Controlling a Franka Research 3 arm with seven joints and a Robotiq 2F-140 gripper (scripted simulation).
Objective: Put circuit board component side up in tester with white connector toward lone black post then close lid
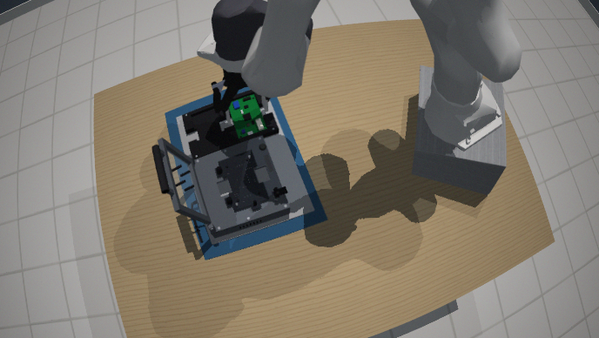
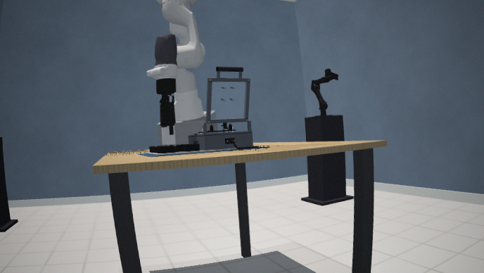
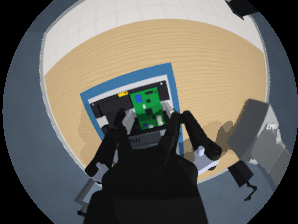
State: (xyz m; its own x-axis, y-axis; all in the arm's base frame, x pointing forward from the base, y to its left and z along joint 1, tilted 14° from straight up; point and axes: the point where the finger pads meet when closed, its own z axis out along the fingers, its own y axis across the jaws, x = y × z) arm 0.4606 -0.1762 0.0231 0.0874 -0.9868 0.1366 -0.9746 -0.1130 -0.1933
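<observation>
Now: hand 4 cm above the green circuit board. The rest, counted from my hand: black post 23 cm to the left, 3 cm above, 2 cm behind; then see-through lid 19 cm to the left, 17 cm ahead, 13 cm above.
</observation>
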